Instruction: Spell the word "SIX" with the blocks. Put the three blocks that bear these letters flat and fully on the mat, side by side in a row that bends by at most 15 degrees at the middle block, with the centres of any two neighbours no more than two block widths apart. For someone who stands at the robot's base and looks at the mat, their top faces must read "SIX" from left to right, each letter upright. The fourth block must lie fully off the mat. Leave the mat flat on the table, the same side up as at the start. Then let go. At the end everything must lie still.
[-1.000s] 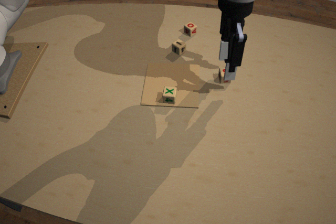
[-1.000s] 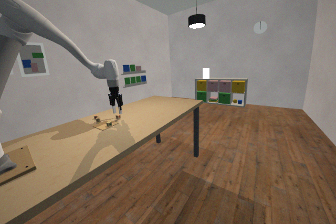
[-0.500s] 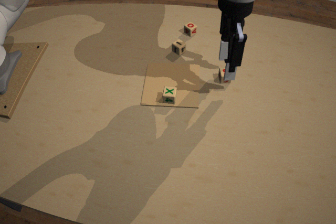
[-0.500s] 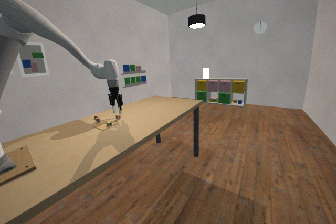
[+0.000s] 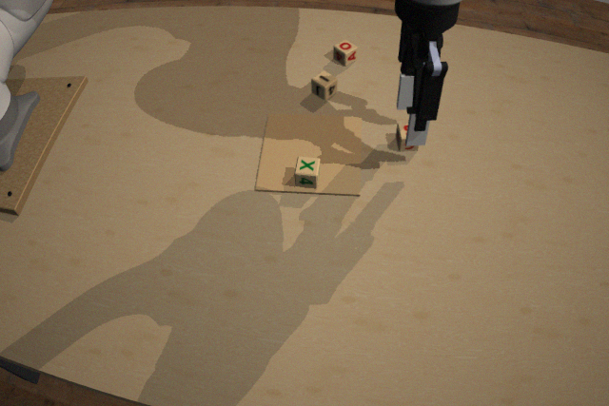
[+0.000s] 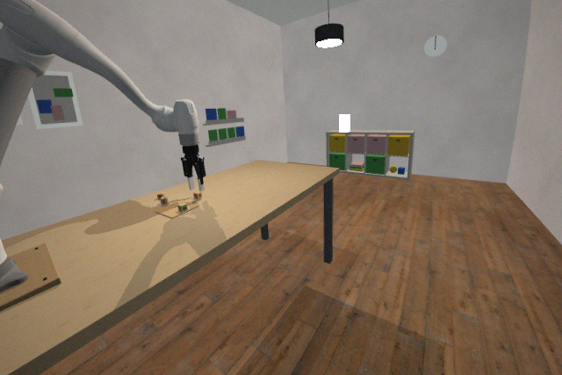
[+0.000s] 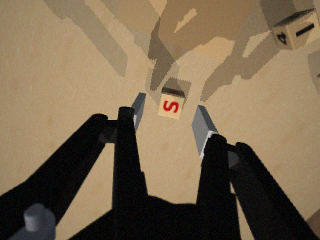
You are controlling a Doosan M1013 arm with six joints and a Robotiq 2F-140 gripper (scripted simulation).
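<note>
The S block is 60 mm below my hand. From my hand the other things lie so: tan mat: 140 mm behind, 70 mm below, 10 mm to the right; I block: 120 mm behind, 110 mm to the left, 60 mm below; letter block: 140 mm behind, 60 mm to the right, 50 mm below.
</note>
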